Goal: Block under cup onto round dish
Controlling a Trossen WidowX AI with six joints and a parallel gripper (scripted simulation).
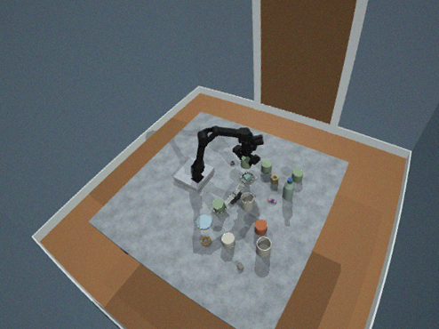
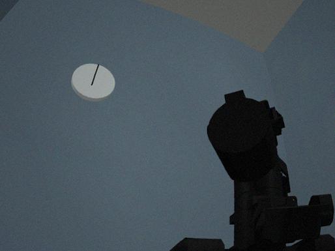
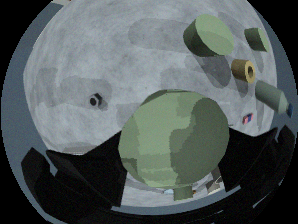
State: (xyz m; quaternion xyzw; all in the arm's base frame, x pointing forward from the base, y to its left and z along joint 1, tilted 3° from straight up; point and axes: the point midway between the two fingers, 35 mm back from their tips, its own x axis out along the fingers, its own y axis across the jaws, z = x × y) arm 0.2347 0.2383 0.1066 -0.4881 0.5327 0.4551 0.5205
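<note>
The teal block is 6 cm ahead of my gripper tip, 8 cm to the right of it and 2 cm below it. Round my gripper tip: green bottle: 32 cm ahead, 1 cm to the right, 1 cm above; then yellow ring: 19 cm ahead, 4 cm to the left, 8 cm below; then small balance: 5 cm ahead, 21 cm to the right, 7 cm below.
</note>
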